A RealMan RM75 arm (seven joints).
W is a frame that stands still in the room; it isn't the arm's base.
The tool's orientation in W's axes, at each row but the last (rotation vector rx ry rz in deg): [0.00, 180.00, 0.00]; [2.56, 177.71, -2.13]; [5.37, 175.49, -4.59]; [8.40, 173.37, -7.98]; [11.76, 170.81, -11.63]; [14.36, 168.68, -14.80]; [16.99, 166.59, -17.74]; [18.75, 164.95, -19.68]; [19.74, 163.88, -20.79]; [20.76, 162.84, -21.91]
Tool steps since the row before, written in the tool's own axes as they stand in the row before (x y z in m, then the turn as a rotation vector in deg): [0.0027, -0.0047, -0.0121, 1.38, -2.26, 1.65]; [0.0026, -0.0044, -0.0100, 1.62, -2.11, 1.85]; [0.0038, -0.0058, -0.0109, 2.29, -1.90, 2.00]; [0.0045, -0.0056, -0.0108, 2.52, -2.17, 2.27]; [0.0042, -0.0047, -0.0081, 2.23, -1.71, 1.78]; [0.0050, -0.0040, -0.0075, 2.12, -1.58, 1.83]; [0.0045, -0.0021, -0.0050, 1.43, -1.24, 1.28]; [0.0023, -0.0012, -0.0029, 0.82, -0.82, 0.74]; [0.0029, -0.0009, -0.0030, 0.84, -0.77, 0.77]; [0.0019, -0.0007, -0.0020, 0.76, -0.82, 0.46]
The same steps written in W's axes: [-0.0027, -0.0047, 0.0121, -1.38, -2.26, -1.65]; [-0.0031, -0.0041, 0.0100, -1.61, -2.11, -1.86]; [-0.0050, -0.0050, 0.0108, -2.25, -1.87, -2.07]; [-0.0061, -0.0041, 0.0107, -2.48, -2.14, -2.34]; [-0.0059, -0.0029, 0.0079, -2.19, -1.65, -1.88]; [-0.0068, -0.0017, 0.0070, -2.05, -1.55, -1.93]; [-0.0057, -0.0001, 0.0042, -1.42, -1.23, -1.31]; [-0.0030, 0.0000, 0.0024, -0.84, -0.81, -0.73]; [-0.0036, 0.0005, 0.0023, -0.84, -0.76, -0.78]; [-0.0024, 0.0003, 0.0015, -0.84, -0.74, -0.46]
